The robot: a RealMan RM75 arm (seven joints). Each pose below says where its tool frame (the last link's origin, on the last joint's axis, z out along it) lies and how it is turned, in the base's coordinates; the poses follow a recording.
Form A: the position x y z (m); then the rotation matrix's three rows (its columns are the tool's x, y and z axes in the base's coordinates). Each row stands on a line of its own.
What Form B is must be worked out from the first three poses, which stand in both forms.
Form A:
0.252 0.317 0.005
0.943 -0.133 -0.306
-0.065 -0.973 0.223
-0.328 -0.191 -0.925
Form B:
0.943 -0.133 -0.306 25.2
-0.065 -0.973 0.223 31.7
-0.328 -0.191 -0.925 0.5
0 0 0 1

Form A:
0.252 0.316 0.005
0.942 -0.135 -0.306
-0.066 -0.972 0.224
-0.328 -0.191 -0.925
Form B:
0.942 -0.135 -0.306 25.2
-0.066 -0.972 0.224 31.6
-0.328 -0.191 -0.925 0.5
0 0 0 1

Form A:
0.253 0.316 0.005
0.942 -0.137 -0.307
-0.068 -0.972 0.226
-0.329 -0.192 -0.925
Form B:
0.942 -0.137 -0.307 25.3
-0.068 -0.972 0.226 31.6
-0.329 -0.192 -0.925 0.5
0 0 0 1

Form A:
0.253 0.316 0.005
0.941 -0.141 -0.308
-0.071 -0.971 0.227
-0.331 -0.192 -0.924
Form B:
0.941 -0.141 -0.308 25.3
-0.071 -0.971 0.227 31.6
-0.331 -0.192 -0.924 0.5
0 0 0 1

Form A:
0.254 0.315 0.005
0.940 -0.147 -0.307
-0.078 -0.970 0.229
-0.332 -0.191 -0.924
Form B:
0.940 -0.147 -0.307 25.4
-0.078 -0.970 0.229 31.5
-0.332 -0.191 -0.924 0.5
0 0 0 1

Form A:
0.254 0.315 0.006
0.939 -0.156 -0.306
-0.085 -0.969 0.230
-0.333 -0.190 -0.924
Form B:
0.939 -0.156 -0.306 25.4
-0.085 -0.969 0.230 31.5
-0.333 -0.190 -0.924 0.6
0 0 0 1

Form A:
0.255 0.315 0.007
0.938 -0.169 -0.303
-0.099 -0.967 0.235
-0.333 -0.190 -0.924
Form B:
0.938 -0.169 -0.303 25.5
-0.099 -0.967 0.235 31.5
-0.333 -0.190 -0.924 0.7
0 0 0 1

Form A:
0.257 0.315 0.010
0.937 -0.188 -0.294
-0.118 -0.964 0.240
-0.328 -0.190 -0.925
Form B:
0.937 -0.188 -0.294 25.7
-0.118 -0.964 0.240 31.5
-0.328 -0.190 -0.925 1.0
0 0 0 1

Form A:
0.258 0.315 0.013
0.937 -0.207 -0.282
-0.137 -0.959 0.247
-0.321 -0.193 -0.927
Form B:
0.937 -0.207 -0.282 25.8
-0.137 -0.959 0.247 31.5
-0.321 -0.193 -0.927 1.3
0 0 0 1

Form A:
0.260 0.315 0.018
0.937 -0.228 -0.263
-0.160 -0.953 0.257
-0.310 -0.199 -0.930
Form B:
0.937 -0.228 -0.263 26.0
-0.160 -0.953 0.257 31.5
-0.310 -0.199 -0.930 1.8
0 0 0 1

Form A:
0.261 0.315 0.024
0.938 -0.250 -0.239
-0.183 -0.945 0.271
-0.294 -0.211 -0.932
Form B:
0.938 -0.250 -0.239 26.1
-0.183 -0.945 0.271 31.5
-0.294 -0.211 -0.932 2.4
0 0 0 1

